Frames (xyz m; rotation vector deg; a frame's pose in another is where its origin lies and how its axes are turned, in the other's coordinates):
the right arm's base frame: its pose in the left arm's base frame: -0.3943 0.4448 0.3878 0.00 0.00 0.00
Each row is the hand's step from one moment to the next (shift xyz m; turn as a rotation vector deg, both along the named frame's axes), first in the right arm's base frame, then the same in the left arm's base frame.
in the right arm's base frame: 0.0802 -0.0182 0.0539 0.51 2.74 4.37
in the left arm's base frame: 0.0802 -0.0182 0.0539 0.51 2.74 4.37
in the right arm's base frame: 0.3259 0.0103 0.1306 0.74 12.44 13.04
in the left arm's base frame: 0.3259 0.0103 0.1306 0.74 12.44 13.04
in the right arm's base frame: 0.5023 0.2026 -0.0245 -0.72 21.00 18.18
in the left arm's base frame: 0.5023 0.2026 -0.0245 -0.72 21.00 18.18
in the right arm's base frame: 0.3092 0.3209 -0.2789 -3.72 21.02 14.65
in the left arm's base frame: 0.3092 0.3209 -0.2789 -3.72 21.02 14.65
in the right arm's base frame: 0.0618 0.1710 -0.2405 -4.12 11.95 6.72
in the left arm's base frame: 0.0618 0.1710 -0.2405 -4.12 11.95 6.72
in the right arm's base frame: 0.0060 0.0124 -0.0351 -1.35 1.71 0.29
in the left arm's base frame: 0.0060 0.0124 -0.0351 -1.35 1.71 0.29
